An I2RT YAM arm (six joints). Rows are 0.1 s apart.
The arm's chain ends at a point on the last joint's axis. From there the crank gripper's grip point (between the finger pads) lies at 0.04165 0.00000 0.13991 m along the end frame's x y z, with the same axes.
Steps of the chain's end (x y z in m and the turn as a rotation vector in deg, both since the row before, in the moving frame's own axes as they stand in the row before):
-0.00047 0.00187 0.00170 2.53 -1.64 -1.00
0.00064 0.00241 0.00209 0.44 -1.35 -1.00
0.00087 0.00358 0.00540 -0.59 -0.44 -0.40
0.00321 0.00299 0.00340 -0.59 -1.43 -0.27
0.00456 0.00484 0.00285 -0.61 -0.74 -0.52
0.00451 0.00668 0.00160 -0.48 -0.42 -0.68
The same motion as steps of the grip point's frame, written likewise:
-0.00455 -0.00502 0.00268 2.53 -1.64 -1.00
-0.00268 0.00063 0.00303 0.44 -1.35 -1.00
-0.00020 0.00474 0.00571 -0.59 -0.44 -0.40
-0.00029 0.00425 0.00439 -0.59 -1.43 -0.27
0.00275 0.00596 0.00337 -0.61 -0.74 -0.52
0.00349 0.00737 0.00190 -0.48 -0.42 -0.68

